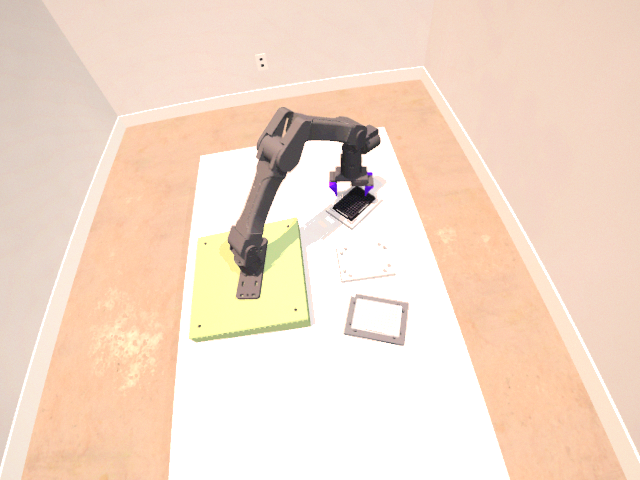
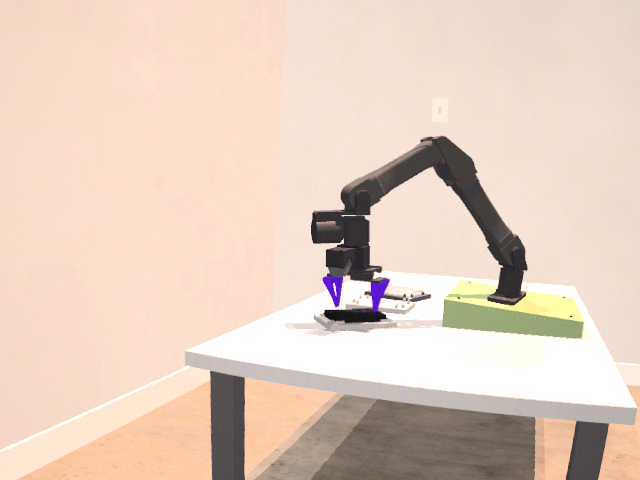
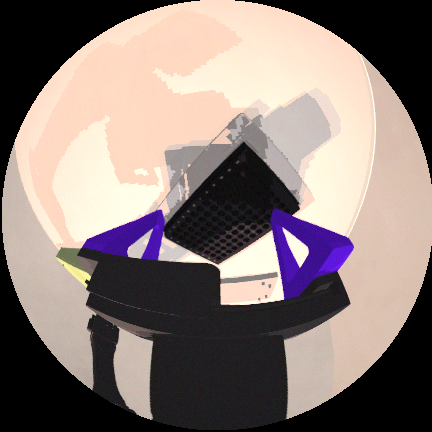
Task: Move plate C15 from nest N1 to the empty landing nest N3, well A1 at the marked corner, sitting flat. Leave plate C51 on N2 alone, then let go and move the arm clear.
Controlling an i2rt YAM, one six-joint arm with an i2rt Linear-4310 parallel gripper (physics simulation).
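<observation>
A black well plate lies on a light nest at the far end of the row. My gripper is open and empty. Its purple fingertips hang slightly above the plate, and the plate is turned at an angle to them. A white nest with small corner pegs stands in the middle. A grey nest with a white centre stands beyond it; whether that centre is a plate is unclear. Labels and well A1 cannot be read.
The arm's base stands on a yellow-green block beside the nests. All stand on the white table. The arm's shadow falls across the black plate's nest.
</observation>
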